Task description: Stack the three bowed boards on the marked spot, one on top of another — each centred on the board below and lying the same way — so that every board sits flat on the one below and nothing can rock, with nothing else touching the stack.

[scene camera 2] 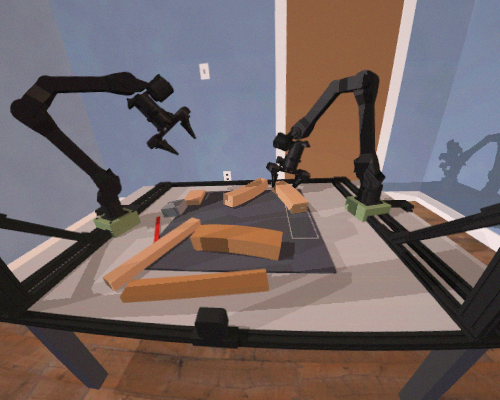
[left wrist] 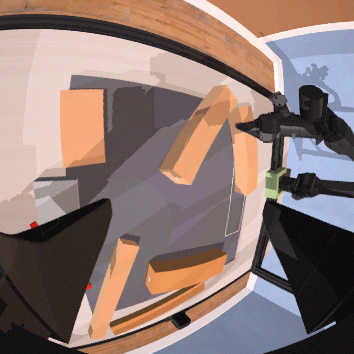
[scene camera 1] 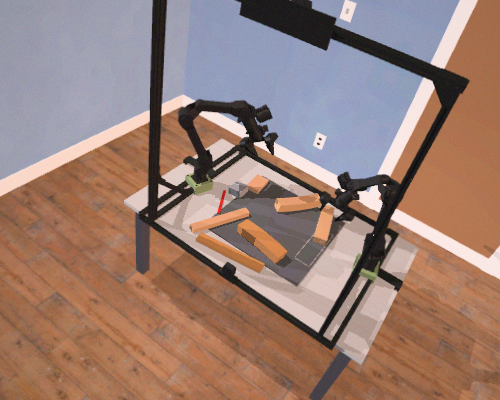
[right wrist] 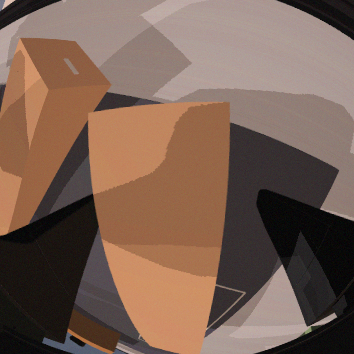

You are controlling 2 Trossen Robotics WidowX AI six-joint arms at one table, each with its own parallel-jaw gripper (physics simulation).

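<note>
Three orange bowed boards lie apart: one at the mat's front, one at its back, one at the right. The right-hand board covers part of the thin outlined spot. My right gripper is open at that board's far part, its fingers on either side in the right wrist view; touching cannot be told. My left gripper is open, high above the table.
Two straight boards lie at the front left, one slanting and one near the table's front edge. A short orange block, a grey block and a red stick are at the left.
</note>
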